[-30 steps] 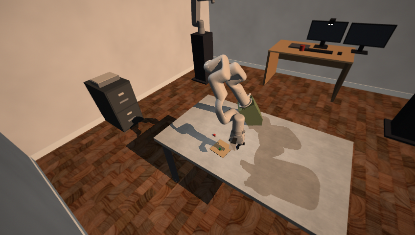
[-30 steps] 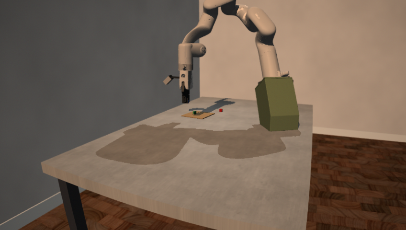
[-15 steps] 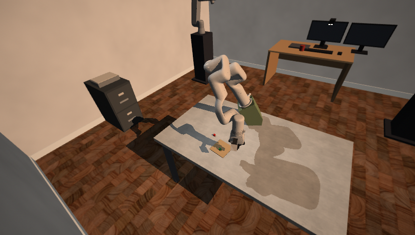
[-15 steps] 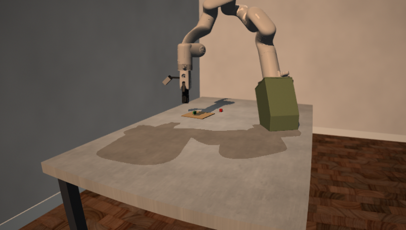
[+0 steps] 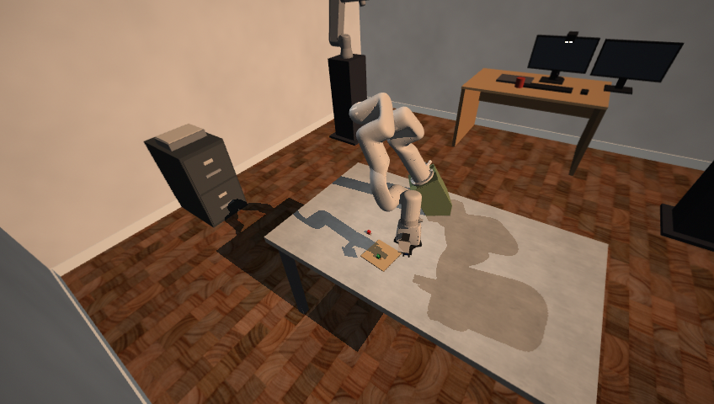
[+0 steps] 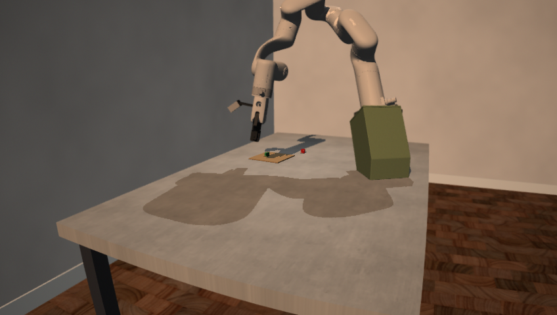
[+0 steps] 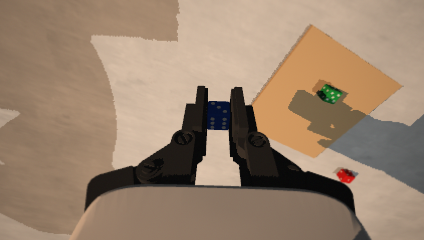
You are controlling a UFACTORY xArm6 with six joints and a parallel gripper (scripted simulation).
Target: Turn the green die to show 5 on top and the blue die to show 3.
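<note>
The blue die is 20 mm below my hand. From my hand the other things lie so: tan mat 140 mm to the right, 110 mm below; green die 20 mm ahead, 130 mm to the right, 100 mm below; red die 90 mm behind, 270 mm to the right, 110 mm below.
</note>
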